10 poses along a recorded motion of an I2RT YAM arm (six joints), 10 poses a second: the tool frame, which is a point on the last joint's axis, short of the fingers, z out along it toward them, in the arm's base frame.
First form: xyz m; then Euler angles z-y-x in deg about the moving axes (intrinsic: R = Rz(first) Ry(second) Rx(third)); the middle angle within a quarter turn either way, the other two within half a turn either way.
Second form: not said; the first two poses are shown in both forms.
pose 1, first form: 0.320 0.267 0.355 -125.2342 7.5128 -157.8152
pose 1, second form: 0.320 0.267 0.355 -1.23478 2.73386 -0.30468
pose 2, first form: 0.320 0.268 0.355 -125.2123 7.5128 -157.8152
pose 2, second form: 0.320 0.268 0.355 -1.23478 2.73386 -0.30430
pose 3, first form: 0.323 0.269 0.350 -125.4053 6.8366 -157.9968
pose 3, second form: 0.323 0.269 0.350 -1.26109 2.74033 -0.33146
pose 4, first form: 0.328 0.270 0.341 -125.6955 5.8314 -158.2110
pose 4, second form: 0.328 0.270 0.341 -1.30230 2.74856 -0.37411
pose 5, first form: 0.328 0.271 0.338 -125.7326 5.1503 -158.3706
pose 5, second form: 0.328 0.271 0.338 -1.33098 2.75403 -0.40101
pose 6, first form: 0.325 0.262 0.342 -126.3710 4.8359 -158.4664
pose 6, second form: 0.325 0.262 0.342 -1.34426 2.75684 -0.42431
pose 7, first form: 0.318 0.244 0.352 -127.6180 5.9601 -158.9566
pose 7, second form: 0.318 0.244 0.352 -1.28785 2.76051 -0.39295
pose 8, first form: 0.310 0.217 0.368 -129.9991 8.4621 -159.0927
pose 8, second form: 0.310 0.217 0.368 -1.17580 2.74918 -0.33042
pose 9, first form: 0.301 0.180 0.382 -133.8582 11.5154 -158.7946
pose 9, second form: 0.301 0.180 0.382 -1.05784 2.72266 -0.29026
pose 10, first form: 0.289 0.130 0.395 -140.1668 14.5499 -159.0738
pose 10, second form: 0.289 0.130 0.395 -0.94238 2.70003 -0.29430
